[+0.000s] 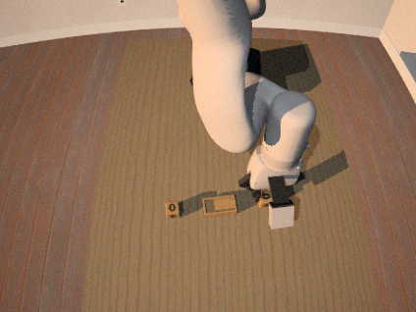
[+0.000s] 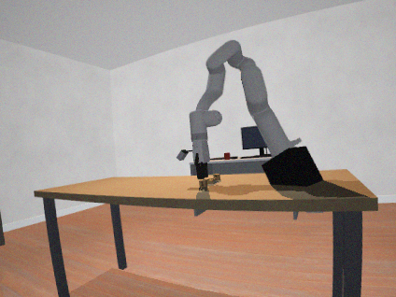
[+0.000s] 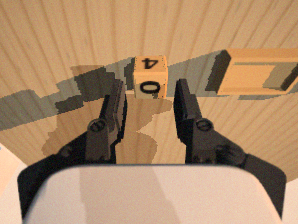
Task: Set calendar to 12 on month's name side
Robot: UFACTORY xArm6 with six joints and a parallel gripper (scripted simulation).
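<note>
The number cube lies 4 cm below my hand. From my hand the other things lie so: tray: 11 cm to the right, 5 cm below.
</note>
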